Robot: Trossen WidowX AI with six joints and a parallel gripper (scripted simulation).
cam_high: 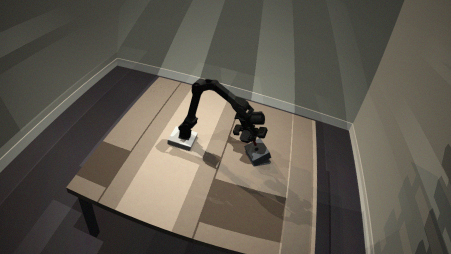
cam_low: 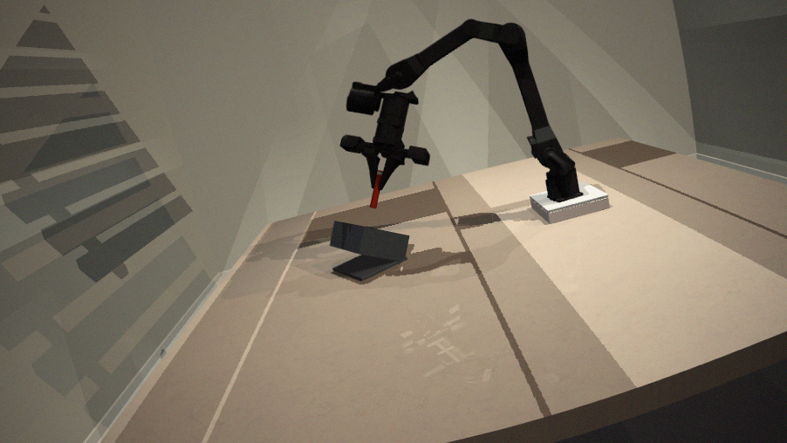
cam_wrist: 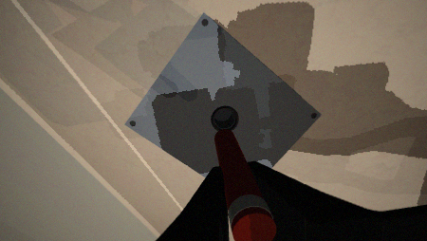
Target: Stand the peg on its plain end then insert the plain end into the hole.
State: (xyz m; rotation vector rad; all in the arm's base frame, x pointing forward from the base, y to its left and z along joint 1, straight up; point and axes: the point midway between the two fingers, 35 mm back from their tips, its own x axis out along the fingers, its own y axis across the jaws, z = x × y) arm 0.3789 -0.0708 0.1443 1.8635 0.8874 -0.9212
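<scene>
The sloped panel is 10 cm below my gripper tip, 5 cm ahead of it and 2 cm to the left of it. Also, from my gripper tip: red peg: 1 cm to the right, 1 cm behind, 1 cm above; dark flat foot: 14 cm below, 6 cm ahead, 3 cm to the left.
</scene>
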